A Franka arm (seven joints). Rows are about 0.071 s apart.
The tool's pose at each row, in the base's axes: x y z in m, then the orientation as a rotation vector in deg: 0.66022 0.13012 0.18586 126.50 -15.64 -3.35; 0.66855 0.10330 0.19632 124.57 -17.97 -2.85; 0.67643 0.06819 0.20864 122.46 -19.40 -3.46; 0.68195 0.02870 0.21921 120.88 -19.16 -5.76; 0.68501 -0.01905 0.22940 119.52 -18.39 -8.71; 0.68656 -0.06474 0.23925 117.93 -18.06 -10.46; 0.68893 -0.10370 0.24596 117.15 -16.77 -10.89; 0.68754 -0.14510 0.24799 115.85 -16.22 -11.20; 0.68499 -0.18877 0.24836 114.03 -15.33 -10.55; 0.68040 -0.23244 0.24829 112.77 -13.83 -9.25; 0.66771 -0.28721 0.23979 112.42 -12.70 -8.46; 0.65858 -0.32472 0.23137 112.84 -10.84 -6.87; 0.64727 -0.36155 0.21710 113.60 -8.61 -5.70; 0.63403 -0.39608 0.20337 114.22 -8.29 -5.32; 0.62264 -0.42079 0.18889 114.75 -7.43 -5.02; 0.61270 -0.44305 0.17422 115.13 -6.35 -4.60
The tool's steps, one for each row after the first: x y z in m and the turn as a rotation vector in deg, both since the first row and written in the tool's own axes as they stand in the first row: 0.01451 0.02251 0.01345 -1.63 -0.38 2.06; 0.03048 0.05142 0.03232 -3.60 -1.24 3.11; 0.04500 0.08191 0.05600 -5.34 -2.76 2.29; 0.05889 0.11737 0.08671 -6.93 -4.58 0.80; 0.07084 0.15161 0.11623 -8.61 -5.70 0.09; 0.08196 0.17929 0.14228 -9.54 -5.50 -0.94; 0.08969 0.20535 0.17361 -10.90 -5.48 -1.32; 0.09668 0.23162 0.20788 -12.77 -4.60 -1.56; 0.10167 0.25790 0.24271 -14.12 -3.00 -2.07; 0.10069 0.28541 0.29246 -14.53 -1.95 -2.59; 0.09945 0.30226 0.32818 -14.19 -0.06 -3.43; 0.09562 0.31447 0.36722 -13.53 1.64 -4.74; 0.08943 0.32610 0.40440 -12.92 2.01 -4.90; 0.08288 0.33107 0.43411 -12.42 2.53 -5.48; 0.07720 0.33420 0.46181 -12.08 3.23 -6.17
